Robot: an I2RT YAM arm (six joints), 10 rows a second.
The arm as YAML. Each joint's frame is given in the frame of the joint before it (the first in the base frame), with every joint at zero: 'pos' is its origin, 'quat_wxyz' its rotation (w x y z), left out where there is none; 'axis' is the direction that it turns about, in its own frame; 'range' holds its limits. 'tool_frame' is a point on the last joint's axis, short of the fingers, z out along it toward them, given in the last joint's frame.
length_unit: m
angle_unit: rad
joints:
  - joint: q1
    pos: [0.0, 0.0, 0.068]
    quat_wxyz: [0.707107, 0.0, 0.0, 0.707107]
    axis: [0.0, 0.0, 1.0]
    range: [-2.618, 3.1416]
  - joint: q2
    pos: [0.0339, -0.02, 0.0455]
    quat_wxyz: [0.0, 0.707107, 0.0, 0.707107]
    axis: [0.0, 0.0, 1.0]
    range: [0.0, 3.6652]
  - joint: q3
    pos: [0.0, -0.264, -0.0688]
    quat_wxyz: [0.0, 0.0, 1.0, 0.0]
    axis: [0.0, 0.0, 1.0]
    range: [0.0, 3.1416]
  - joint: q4
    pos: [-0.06, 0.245, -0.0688]
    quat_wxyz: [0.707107, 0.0, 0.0, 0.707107]
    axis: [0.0, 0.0, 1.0]
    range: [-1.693, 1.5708]
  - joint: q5
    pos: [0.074, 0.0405, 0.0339]
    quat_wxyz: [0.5, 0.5, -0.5, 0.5]
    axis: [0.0, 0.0, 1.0]
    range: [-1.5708, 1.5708]
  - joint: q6
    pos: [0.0, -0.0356, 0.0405]
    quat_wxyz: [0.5, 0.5, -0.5, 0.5]
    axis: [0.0, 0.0, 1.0]
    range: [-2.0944, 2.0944]
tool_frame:
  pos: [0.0, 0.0, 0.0]
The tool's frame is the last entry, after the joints.
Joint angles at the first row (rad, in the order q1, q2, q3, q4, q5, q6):
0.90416, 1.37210, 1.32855, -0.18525, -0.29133, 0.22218
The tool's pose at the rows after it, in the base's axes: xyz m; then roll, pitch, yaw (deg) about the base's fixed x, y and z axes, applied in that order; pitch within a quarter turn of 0, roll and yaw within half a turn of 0:
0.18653, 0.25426, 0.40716, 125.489, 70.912, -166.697
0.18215, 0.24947, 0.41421, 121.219, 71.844, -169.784
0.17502, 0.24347, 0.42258, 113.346, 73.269, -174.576
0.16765, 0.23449, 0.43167, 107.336, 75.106, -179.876
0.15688, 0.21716, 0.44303, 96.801, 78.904, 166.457
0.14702, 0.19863, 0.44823, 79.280, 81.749, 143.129
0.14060, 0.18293, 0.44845, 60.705, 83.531, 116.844
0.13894, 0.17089, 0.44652, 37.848, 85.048, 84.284
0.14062, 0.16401, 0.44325, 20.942, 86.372, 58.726
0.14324, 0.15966, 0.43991, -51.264, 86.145, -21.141
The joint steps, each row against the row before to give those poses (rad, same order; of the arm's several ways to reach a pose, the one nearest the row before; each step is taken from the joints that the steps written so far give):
0.00035, -0.01643, 0.01574, -0.00342, -0.00848, -0.00735
-0.00045, -0.02174, -0.00049, 0.00793, -0.01833, 0.00467
0.00097, -0.03100, -0.00974, 0.02713, -0.04781, 0.00577
-0.00004, -0.03828, -0.00660, 0.00844, -0.00788, -0.00678
-0.00082, -0.07035, -0.02286, 0.01090, 0.06016, -0.03355
-0.00040, -0.07702, -0.04370, 0.01794, 0.10504, -0.03776
0.00052, -0.06339, -0.04218, 0.00680, 0.13594, -0.04459
-0.00087, -0.04132, -0.03174, 0.00364, 0.16724, -0.05596
-0.00183, -0.01604, -0.01654, -0.00711, 0.14782, -0.03861
-0.00154, -0.00401, -0.00831, -0.01142, 0.13048, -0.07700

